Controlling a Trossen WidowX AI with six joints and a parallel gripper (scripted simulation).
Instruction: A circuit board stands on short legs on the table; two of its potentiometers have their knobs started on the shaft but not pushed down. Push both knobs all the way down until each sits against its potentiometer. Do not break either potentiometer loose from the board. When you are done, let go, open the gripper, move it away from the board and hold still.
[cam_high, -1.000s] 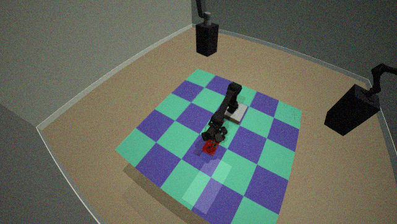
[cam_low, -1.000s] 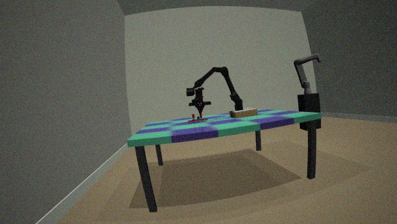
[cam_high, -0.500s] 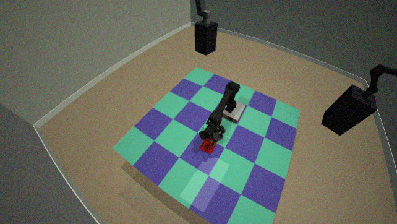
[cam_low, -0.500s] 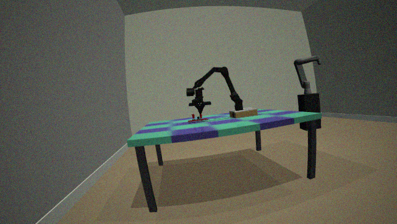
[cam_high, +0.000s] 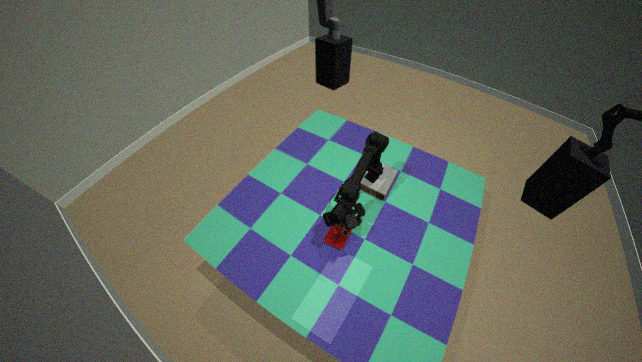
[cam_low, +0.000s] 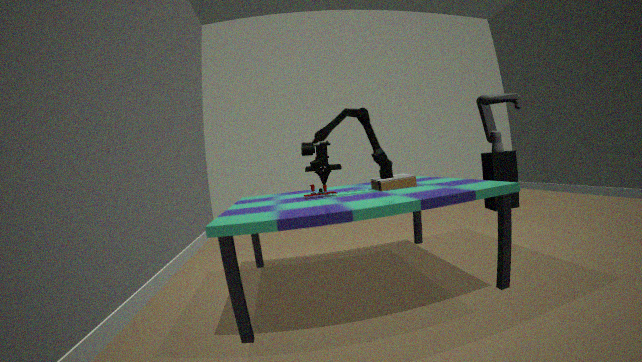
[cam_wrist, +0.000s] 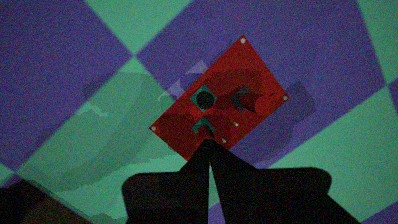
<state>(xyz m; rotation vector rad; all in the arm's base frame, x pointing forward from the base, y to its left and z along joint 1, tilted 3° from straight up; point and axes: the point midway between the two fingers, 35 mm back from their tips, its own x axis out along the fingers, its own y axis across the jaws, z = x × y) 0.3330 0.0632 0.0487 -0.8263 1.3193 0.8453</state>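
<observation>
Now: gripper tip 60 mm short of the red knob, 10 mm to the right of it and 10 mm above it.
</observation>
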